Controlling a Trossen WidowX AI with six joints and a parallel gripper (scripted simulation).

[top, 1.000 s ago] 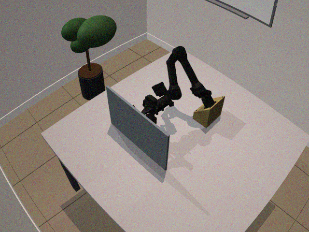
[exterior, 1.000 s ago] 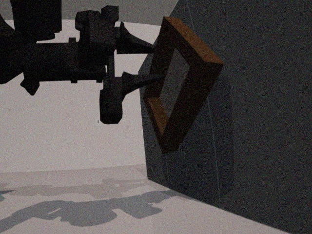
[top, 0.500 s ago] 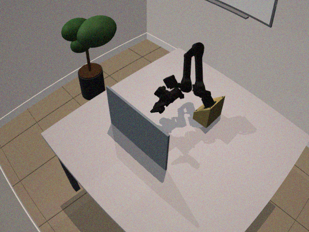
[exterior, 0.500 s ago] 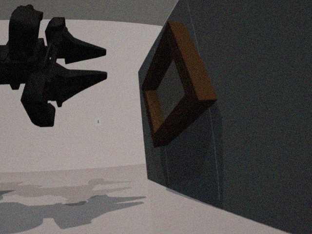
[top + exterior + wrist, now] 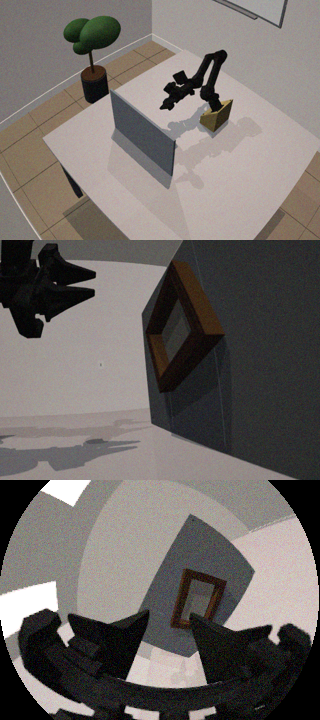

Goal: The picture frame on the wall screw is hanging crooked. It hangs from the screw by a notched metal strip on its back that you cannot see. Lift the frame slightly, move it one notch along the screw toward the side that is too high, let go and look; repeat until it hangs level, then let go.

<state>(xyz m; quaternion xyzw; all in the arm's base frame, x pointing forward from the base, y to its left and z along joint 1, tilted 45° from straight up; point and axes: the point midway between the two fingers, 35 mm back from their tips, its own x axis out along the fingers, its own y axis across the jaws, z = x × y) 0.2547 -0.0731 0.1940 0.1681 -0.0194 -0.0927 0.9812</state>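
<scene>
My gripper tip is 120 mm short of the brown wooden picture frame, 30 mm to the left of it and 90 mm above it. Round my gripper tip: dark grey wall panel (130 mm ahead, 30 mm to the right, 100 mm below).
</scene>
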